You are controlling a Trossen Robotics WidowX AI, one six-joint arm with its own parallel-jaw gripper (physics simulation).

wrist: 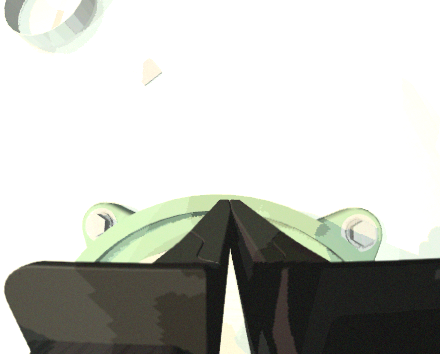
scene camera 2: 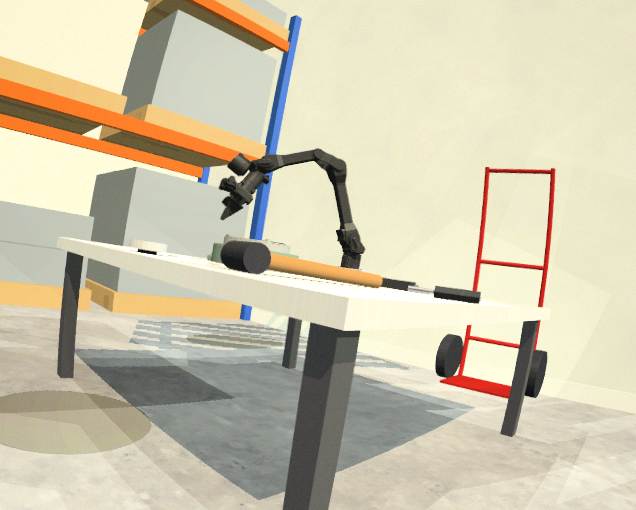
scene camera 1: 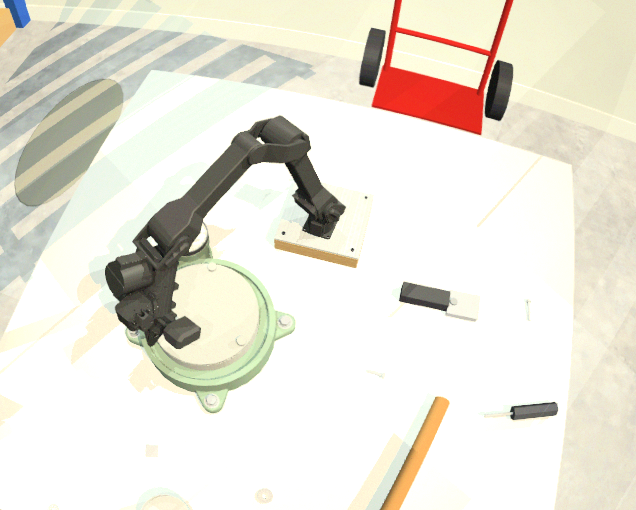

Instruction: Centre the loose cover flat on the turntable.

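Where they show: gripper, fingertip midpoint: point(wrist: 228, 209) point(scene camera 2: 221, 219) point(scene camera 1: 150, 345); arm's base, link origin: point(scene camera 1: 320, 224).
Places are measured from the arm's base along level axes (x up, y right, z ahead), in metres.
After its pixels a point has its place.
Note:
The loose cover point(scene camera 1: 222, 308) @(y 0.102, x 0.048, z 0.292 m) point(wrist: 232, 305) @(y 0.166, x 0.048, z 0.385 m) is a round beige disc with small round studs. It lies inside the green rim of the turntable point(scene camera 1: 233, 379) @(y 0.028, x 0.020, z 0.413 m) point(scene camera 2: 216, 251) @(y 0.143, x -0.006, z 0.461 m) point(wrist: 135, 222) @(y 0.109, x 0.020, z 0.452 m) and looks about flat; the arm hides its left part, so I cannot tell whether it is exactly centred. My gripper point(scene camera 1: 152, 341) @(y 0.183, x 0.100, z 0.438 m) point(scene camera 2: 224, 216) @(y 0.183, x 0.100, z 0.438 m) point(wrist: 228, 209) @(y 0.183, x 0.100, z 0.438 m) is shut and empty, its fingertips together. It hangs above the turntable's left side, clear of the cover in scene camera 2. The closed fingers hide most of the cover in the wrist view.
A round housing point(scene camera 1: 199, 241) @(y 0.210, x 0.061, z 0.175 m) adjoins the turntable's back. The arm's base board point(scene camera 1: 345, 212) @(y -0.040, x -0.003, z -0.056 m) is behind right. A black-handled tool point(scene camera 1: 424, 296) @(y -0.271, x -0.011, z 0.080 m), a screwdriver point(scene camera 1: 533, 411) @(y -0.585, x -0.012, z 0.259 m) point(scene camera 2: 456, 293) @(y -0.596, x -0.024, z 0.266 m) and a hammer point(scene camera 1: 419, 451) @(y -0.363, x -0.002, z 0.419 m) point(scene camera 2: 244, 256) @(y -0.387, x -0.010, z 0.698 m) lie right. A hollow ring point(scene camera 2: 148, 245) @(y -0.009, x -0.019, z 0.754 m) point(wrist: 65, 40) @(y 0.050, x -0.029, z 0.683 m) stands near the front left.

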